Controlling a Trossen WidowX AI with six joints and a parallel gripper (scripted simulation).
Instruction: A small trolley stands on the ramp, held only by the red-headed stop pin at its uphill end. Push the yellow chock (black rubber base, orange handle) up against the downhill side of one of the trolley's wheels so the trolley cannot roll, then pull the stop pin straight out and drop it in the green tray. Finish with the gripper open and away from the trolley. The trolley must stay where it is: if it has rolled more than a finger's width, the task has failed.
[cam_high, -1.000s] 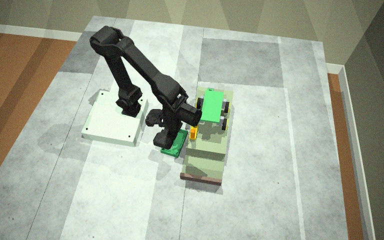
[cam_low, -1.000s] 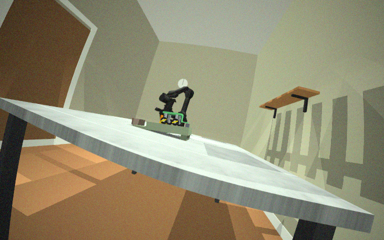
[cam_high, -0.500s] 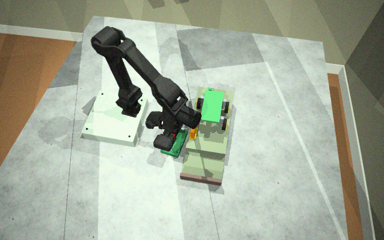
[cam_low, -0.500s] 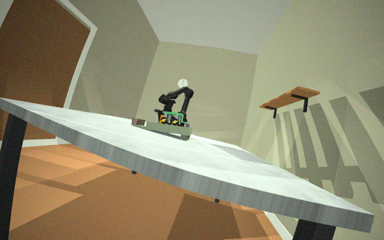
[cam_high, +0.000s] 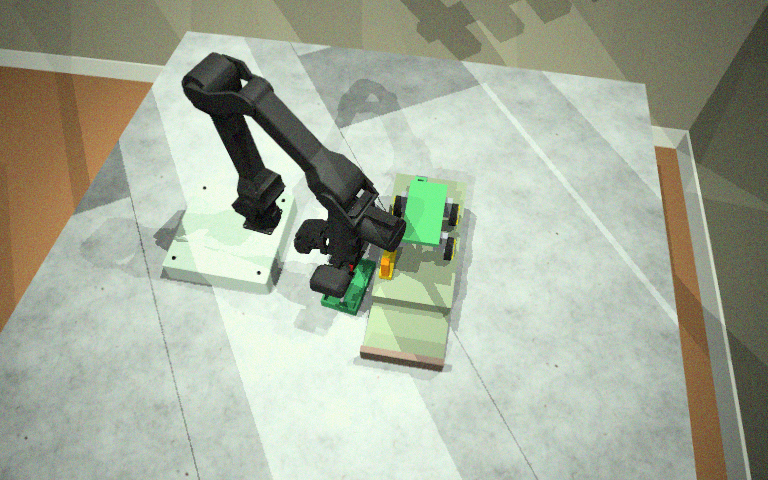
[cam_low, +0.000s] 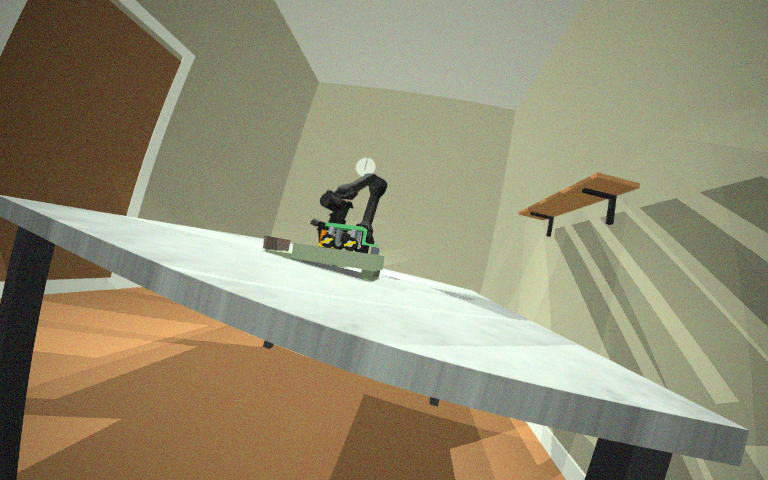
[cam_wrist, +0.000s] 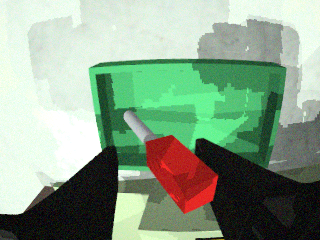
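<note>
Now: the stop pin right at my gripper tip. Also, from my gripper tip: brown stop block (140 mm ahead, 110 mm to the right, 20 mm below); trolley (140 mm to the left, 120 mm ahead, 60 mm above); yellow chock (70 mm ahead, 50 mm to the left, 30 mm above).
</note>
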